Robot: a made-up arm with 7 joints. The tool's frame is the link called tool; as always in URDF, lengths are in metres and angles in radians.
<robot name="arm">
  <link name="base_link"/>
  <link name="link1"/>
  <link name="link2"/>
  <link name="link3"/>
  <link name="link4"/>
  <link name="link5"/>
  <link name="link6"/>
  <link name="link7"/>
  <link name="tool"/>
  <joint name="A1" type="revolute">
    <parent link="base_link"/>
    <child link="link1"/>
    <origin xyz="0 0 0" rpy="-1.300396 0.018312 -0.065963"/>
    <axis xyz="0 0 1"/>
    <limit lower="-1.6" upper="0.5"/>
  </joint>
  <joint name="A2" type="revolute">
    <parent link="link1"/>
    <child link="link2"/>
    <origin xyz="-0.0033 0.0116 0.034" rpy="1.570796 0 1.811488"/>
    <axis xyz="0 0 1"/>
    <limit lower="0" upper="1.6"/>
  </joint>
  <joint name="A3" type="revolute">
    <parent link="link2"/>
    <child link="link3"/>
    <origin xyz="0.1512 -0.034 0.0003" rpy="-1.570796 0 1.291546"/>
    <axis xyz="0 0 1"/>
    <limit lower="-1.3" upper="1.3"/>
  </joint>
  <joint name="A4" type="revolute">
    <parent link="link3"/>
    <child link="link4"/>
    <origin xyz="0 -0.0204 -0.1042" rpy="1.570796 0 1.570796"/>
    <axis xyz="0 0 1"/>
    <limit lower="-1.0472" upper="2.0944"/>
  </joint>
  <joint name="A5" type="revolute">
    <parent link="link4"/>
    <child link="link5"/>
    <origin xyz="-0.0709 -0.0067 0.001" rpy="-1.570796 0 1.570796"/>
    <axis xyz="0 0 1"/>
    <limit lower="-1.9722" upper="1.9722"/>
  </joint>
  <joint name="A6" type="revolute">
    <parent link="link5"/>
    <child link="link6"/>
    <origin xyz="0.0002 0 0.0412" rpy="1.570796 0 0"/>
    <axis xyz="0 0 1"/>
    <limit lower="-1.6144" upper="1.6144"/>
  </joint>
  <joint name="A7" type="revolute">
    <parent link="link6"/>
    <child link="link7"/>
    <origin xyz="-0.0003 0.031 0" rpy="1.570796 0 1.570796"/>
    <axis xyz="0 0 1"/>
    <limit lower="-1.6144" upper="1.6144"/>
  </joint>
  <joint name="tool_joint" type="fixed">
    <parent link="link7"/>
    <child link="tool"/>
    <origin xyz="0 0 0" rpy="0 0 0"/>
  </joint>
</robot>
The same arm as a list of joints. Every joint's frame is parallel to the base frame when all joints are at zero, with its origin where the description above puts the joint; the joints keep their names.
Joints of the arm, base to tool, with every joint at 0 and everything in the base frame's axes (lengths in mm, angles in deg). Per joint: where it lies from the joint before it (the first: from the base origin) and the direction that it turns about. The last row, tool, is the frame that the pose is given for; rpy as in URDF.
A1: xyz 0 0 0 axis 0.068403 0.961235 0.26711
A2: xyz -1 36 -2 axis 0.968889 -0.0002 -0.247497
A3: xyz -38 9 -150 axis 0.247497 -0.0001 0.968889
A4: xyz -6 0 -106 axis 0.0002 1 0
A5: xyz 67 1 -24 axis 0.968889 -0.0002 -0.247497
A6: xyz 40 0 -10 axis 0.0002 1 0
A7: xyz 30 0 -8 axis 0.247497 -0.0001 0.968889
tool: xyz 0 0 0 rpy 0 14.33 -0.01
Joint limits (deg, base to tool): -91.67..28.65 0..91.67 -74.48..74.48 -60..120 -113..113 -92.5..92.5 -92.5..92.5

